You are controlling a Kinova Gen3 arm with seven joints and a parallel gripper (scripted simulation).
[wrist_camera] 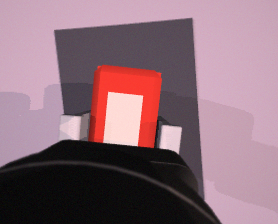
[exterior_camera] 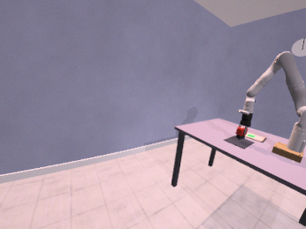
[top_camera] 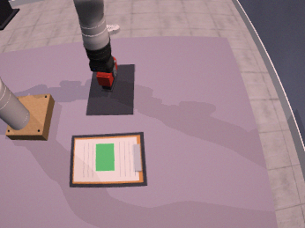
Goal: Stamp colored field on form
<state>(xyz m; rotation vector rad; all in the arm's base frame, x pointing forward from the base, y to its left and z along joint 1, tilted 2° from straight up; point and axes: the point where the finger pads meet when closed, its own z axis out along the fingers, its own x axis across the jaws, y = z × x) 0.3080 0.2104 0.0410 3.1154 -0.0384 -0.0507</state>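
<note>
Now: hand 60 mm short of the clipboard, 270 mm to the left of it and 100 mm above it. Round my hand: stamp 20 mm below; then mat 100 mm below.
</note>
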